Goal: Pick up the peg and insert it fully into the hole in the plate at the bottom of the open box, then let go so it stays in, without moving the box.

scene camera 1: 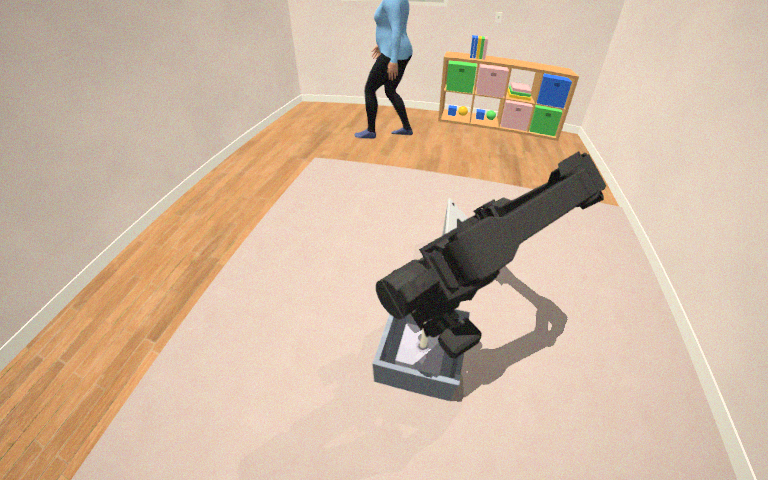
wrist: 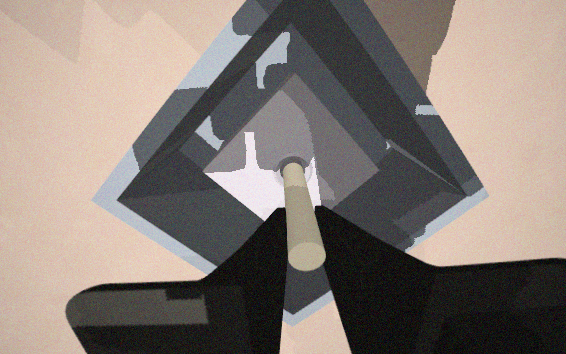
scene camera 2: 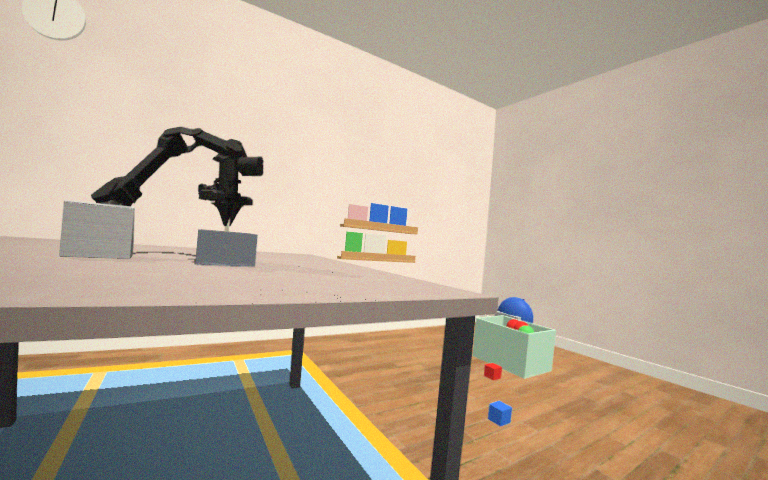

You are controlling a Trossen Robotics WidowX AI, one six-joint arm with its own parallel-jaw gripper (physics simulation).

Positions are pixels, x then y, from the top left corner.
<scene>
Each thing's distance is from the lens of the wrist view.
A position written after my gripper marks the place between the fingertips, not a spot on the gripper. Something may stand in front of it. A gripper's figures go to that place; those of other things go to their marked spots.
my gripper (wrist: 300, 215): 0.11 m
blue-grey box (wrist: 425, 182): 0.19 m
</scene>
